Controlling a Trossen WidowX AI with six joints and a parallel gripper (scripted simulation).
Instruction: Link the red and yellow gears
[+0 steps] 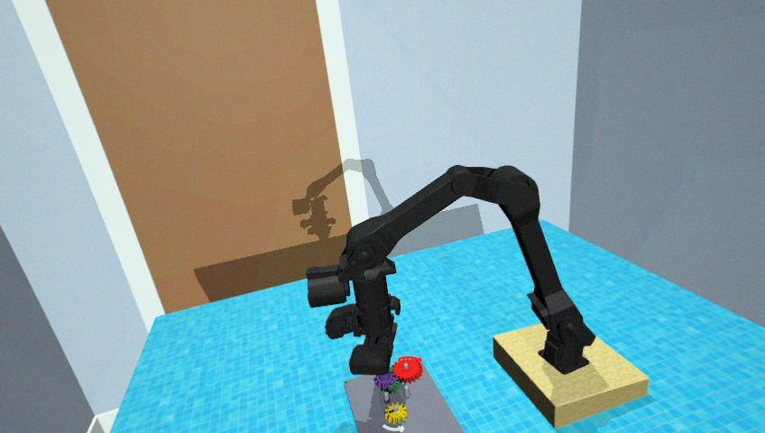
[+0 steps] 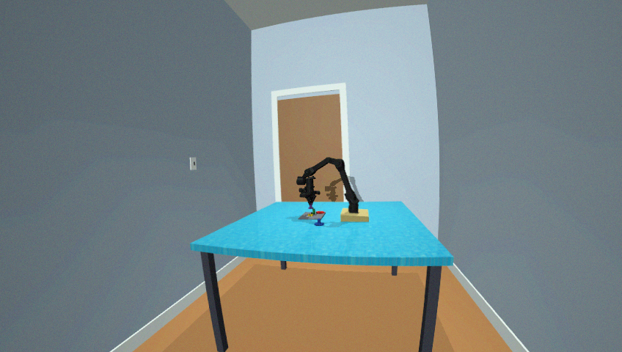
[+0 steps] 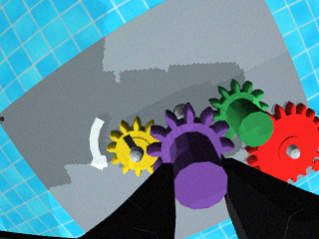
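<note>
My gripper tip is now 20 mm past the green gear, 30 mm to the left of it and 60 mm above it. From my gripper tip the other things lie so: purple gear (10 mm below); grey board (10 mm behind, 20 mm to the left, 80 mm below); yellow gear (40 mm to the left, 70 mm below).
</note>
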